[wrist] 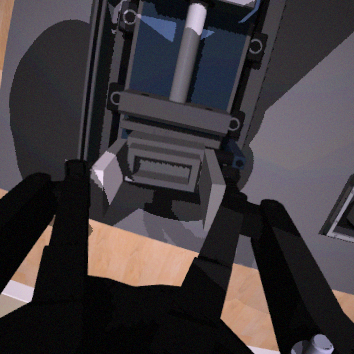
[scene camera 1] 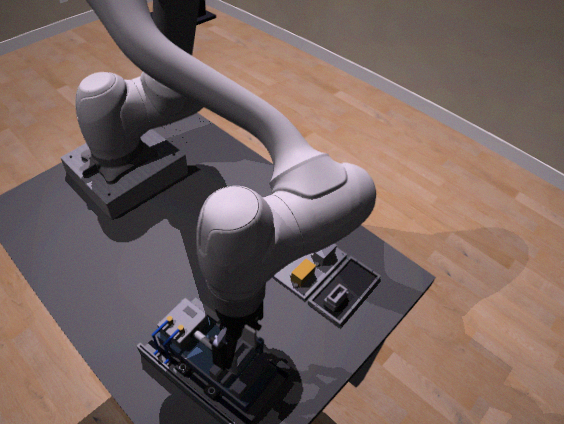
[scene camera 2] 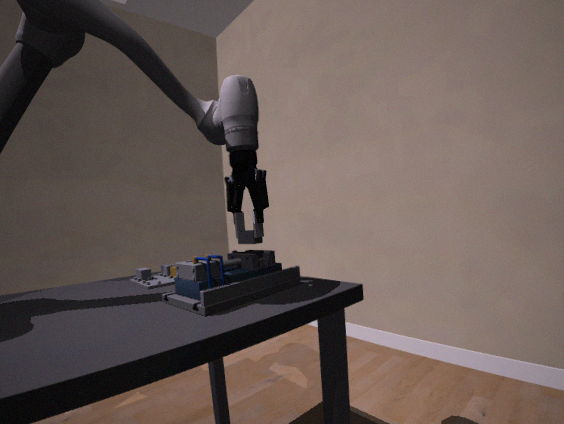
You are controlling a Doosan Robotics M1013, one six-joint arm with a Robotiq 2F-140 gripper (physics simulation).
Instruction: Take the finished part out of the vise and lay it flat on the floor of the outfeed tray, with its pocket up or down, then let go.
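Places are measured from the arm's base along level axes (x ahead, y left, z up), in centimetres.
Pixels of known places: gripper, fingertip midpoint: [wrist: 163, 161] [scene camera 1: 239, 356] [scene camera 2: 249, 237]; arm's base, origin of the base link: [scene camera 1: 119, 156].
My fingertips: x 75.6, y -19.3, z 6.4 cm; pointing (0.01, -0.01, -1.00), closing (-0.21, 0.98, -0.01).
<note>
For each thing: its top centre in the pictures, then the offset to it from my fingertips. "spot": a spot on its surface instead.
- finished part, middle of its top: [wrist: 161, 170] [scene camera 1: 239, 352] [scene camera 2: 249, 230] dy +0.0, dx +0.0, dz +1.9 cm
- vise, middle of its top: [wrist: 177, 67] [scene camera 1: 212, 345] [scene camera 2: 231, 254] dy -1.4, dx -7.0, dz -3.6 cm
- outfeed tray, surface spot: [scene camera 1: 360, 300] spot: dy +35.6, dx +6.6, dz -12.5 cm
- grey pocketed part, middle of its top: [scene camera 1: 337, 293] dy +31.3, dx +1.8, dz -9.5 cm
- light plate, surface spot: [scene camera 1: 290, 284] spot: dy +26.5, dx -9.4, dz -12.7 cm
- yellow block, middle of its top: [scene camera 1: 303, 268] dy +30.6, dx -8.8, dz -9.2 cm
- grey block, middle of its top: [scene camera 1: 325, 248] [scene camera 2: 168, 264] dy +39.7, dx -9.2, dz -9.2 cm
The finished part [scene camera 2: 249, 237] [wrist: 160, 183] is a grey block with a rectangular pocket. My gripper [scene camera 2: 249, 227] [wrist: 163, 161] is shut on it, one light finger pad at each end. The part hangs level above the vise [scene camera 1: 190, 313] [scene camera 2: 187, 288] [wrist: 175, 112], with a visible gap below it in the scene camera 2 view. Its pocket faces up toward the wrist camera. In the scene camera 1 view the arm partly hides the gripper and part. The outfeed tray [scene camera 1: 360, 300] has a raised rim and a dark floor; its corner shows at the right of the wrist view.
Another grey pocketed part [scene camera 1: 336, 298] stands in the near end of the outfeed tray. Beside that tray, a light plate [scene camera 1: 290, 284] carries a yellow block [scene camera 1: 303, 272] and a grey block [scene camera 1: 326, 255]. Blue hoses [scene camera 1: 159, 330] [scene camera 2: 216, 257] arch at the vise's rear end.
</note>
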